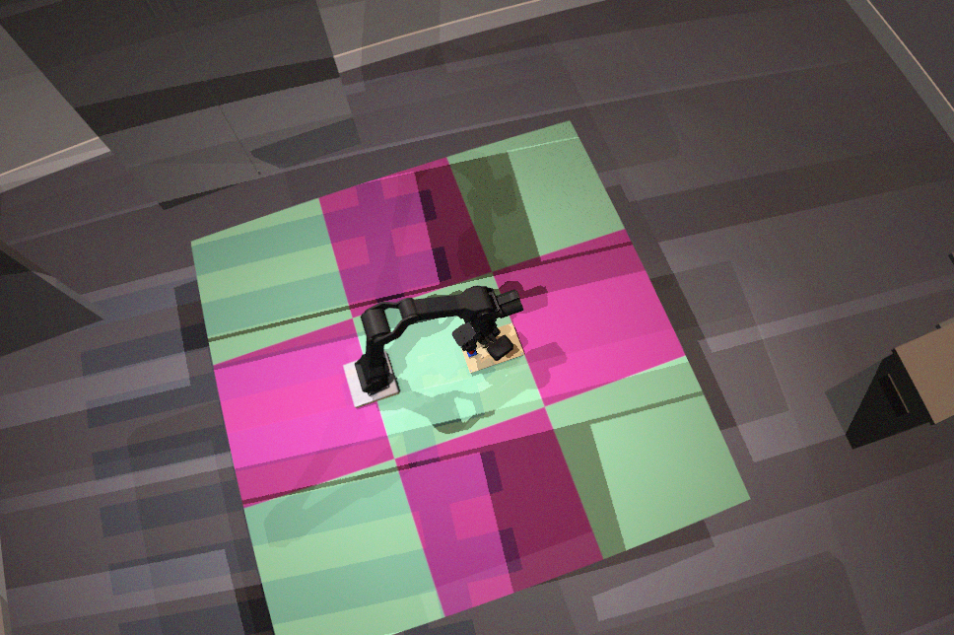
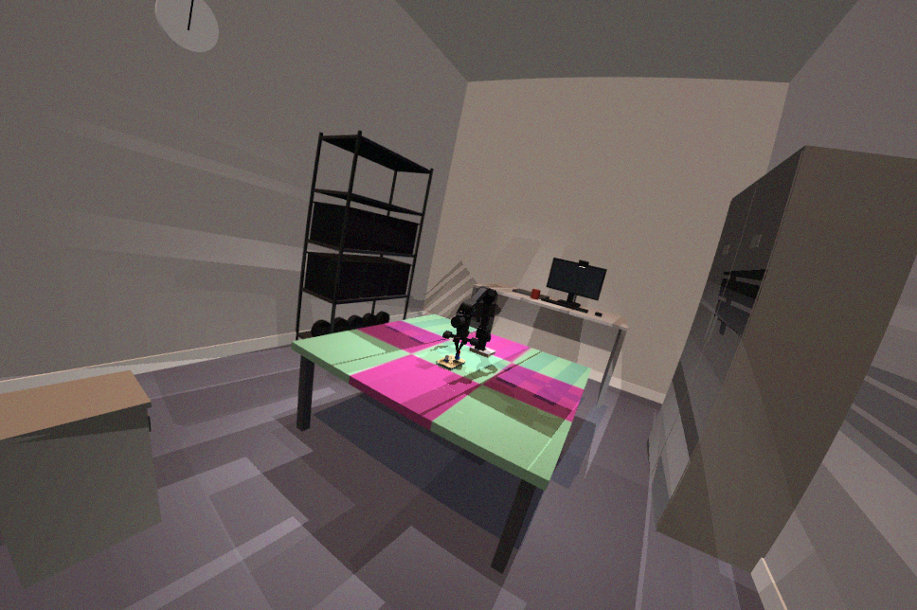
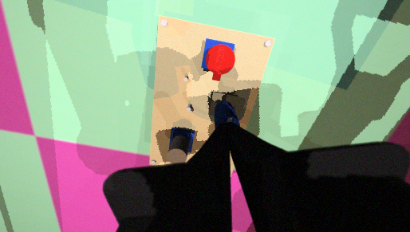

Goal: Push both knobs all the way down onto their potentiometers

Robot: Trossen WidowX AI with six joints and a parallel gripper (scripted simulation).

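Right now the dark blue knob is 1 cm below my gripper tip. The rest, counted from my gripper tip: red knob: 4 cm behind, 1 cm to the right, 2 cm below.
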